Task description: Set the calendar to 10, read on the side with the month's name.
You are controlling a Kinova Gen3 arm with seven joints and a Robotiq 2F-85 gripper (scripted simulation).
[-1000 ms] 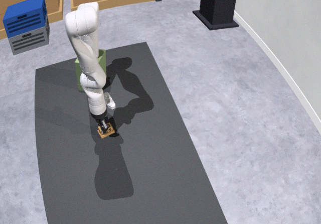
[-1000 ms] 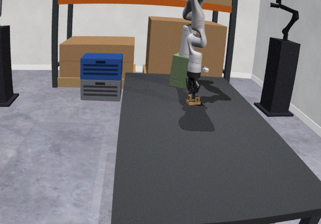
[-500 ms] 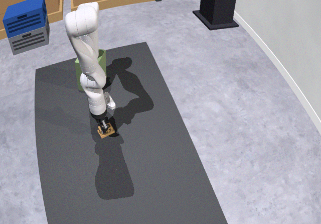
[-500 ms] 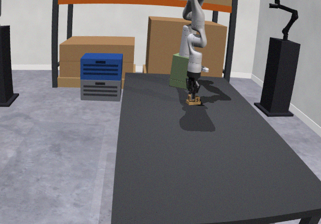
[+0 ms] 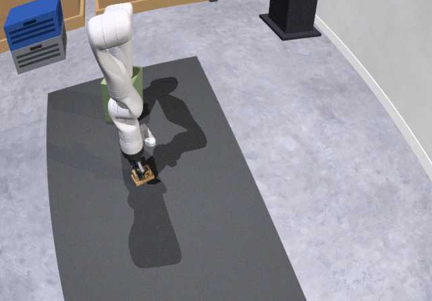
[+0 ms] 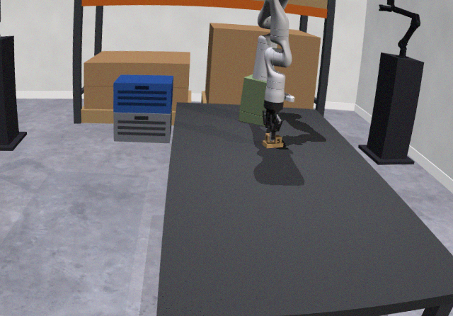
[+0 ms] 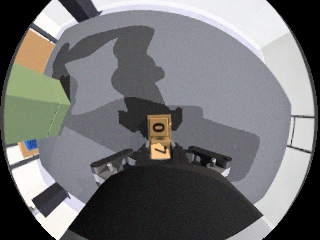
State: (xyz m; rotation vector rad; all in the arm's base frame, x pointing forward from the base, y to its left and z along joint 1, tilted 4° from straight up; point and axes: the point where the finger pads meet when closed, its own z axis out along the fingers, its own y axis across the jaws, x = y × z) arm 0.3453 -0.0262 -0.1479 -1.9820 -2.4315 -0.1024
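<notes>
My hand is 4 cm above the wooden calendar tray and 2 cm to the right of it.
</notes>
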